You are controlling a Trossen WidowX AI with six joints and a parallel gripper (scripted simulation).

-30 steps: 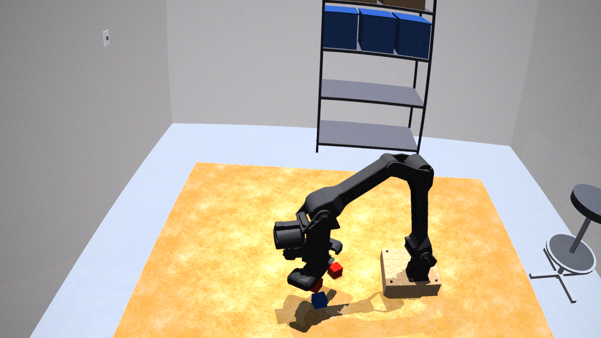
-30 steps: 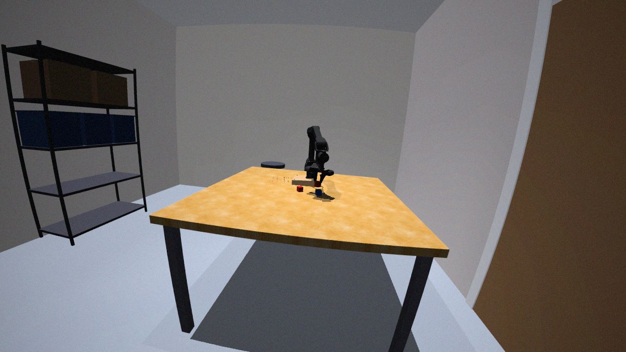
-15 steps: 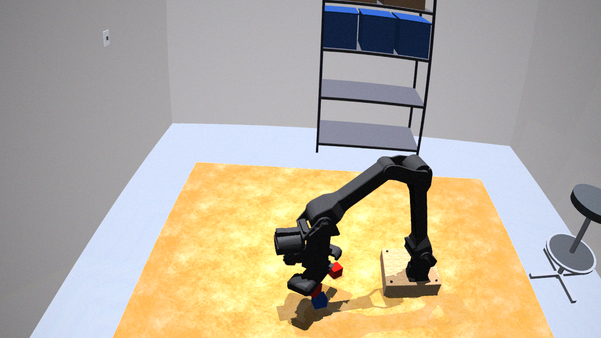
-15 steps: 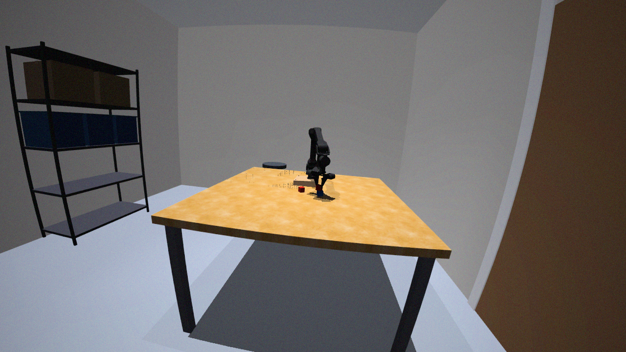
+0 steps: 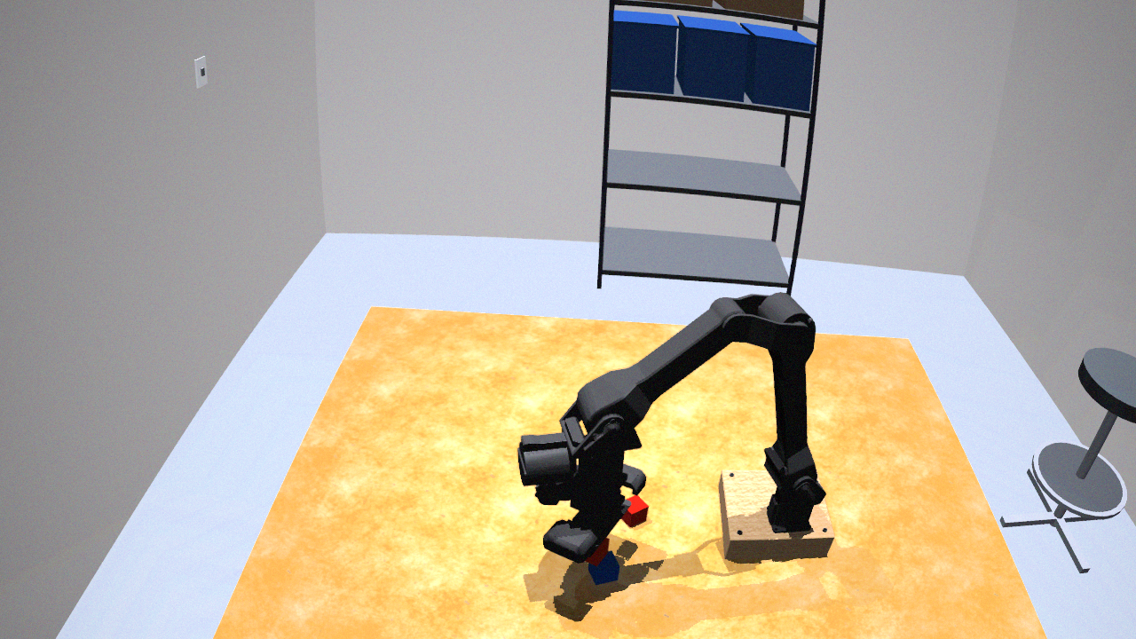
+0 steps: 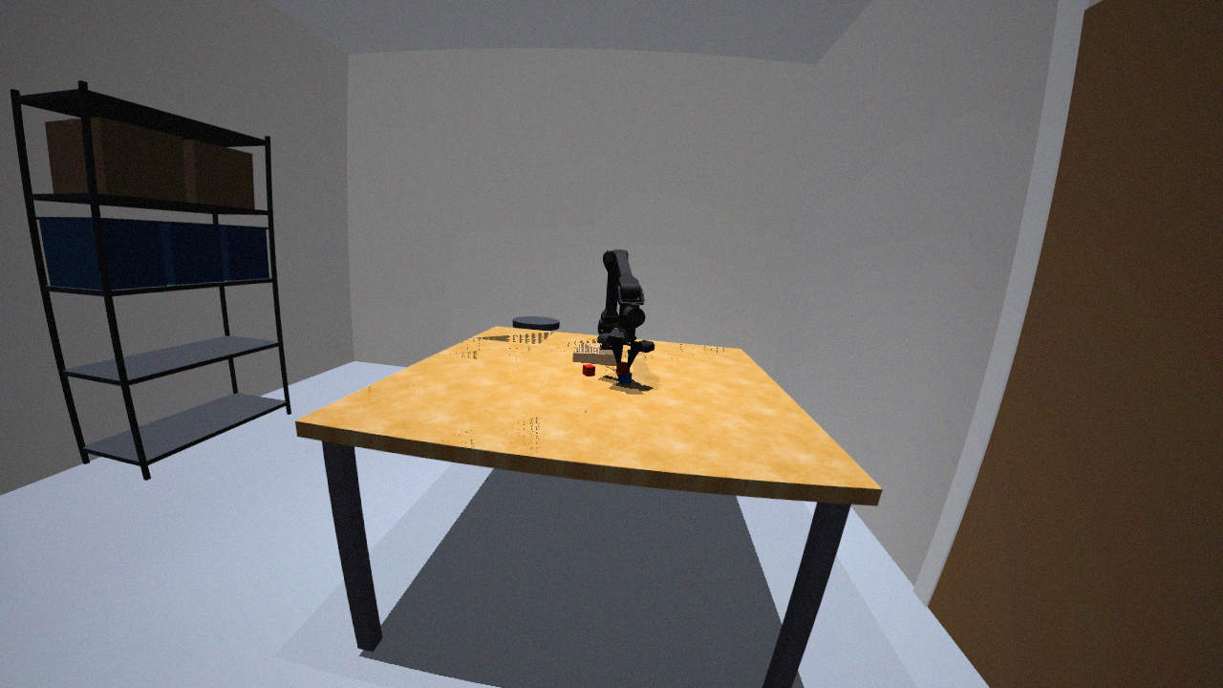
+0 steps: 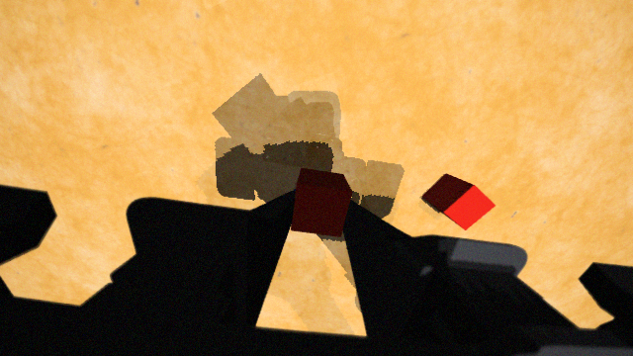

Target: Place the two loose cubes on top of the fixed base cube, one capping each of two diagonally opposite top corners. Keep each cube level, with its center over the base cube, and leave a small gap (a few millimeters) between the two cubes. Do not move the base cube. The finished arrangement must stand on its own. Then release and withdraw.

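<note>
Right now the blue cube is 20 mm behind my gripper tip, 10 mm to the left of it and 40 mm below it.
</note>
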